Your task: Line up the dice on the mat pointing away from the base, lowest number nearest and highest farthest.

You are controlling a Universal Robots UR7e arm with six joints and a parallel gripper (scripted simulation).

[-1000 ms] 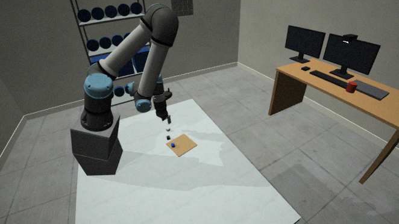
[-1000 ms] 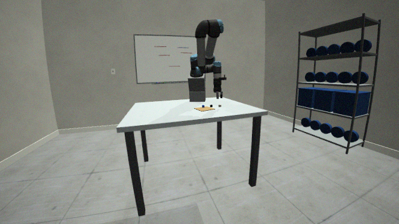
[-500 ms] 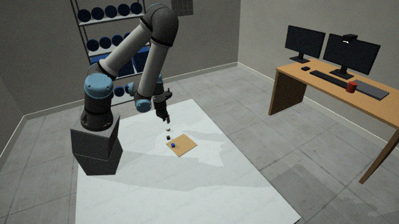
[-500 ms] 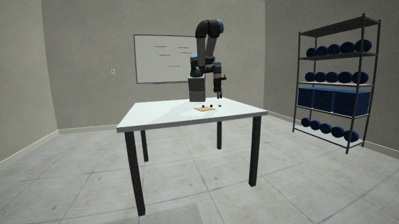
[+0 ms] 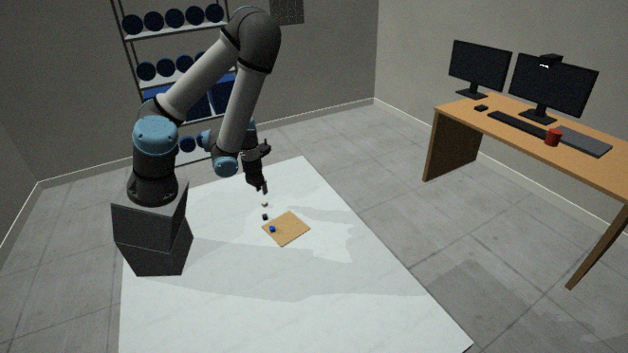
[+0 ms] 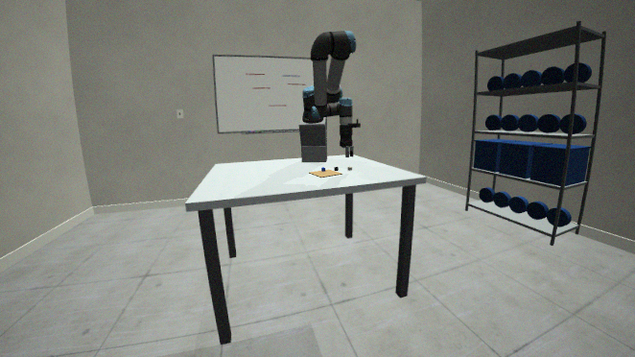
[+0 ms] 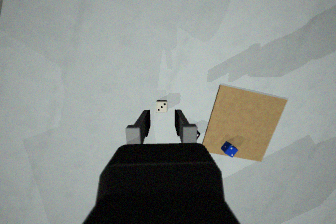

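The white die lies 9 cm below my hand. The rest, counted from my hand: tan mat 16 cm to the right, 10 cm below, 5 cm ahead; black die 9 cm below, 8 cm to the right, 1 cm behind; blue die 16 cm to the right, 8 cm below.
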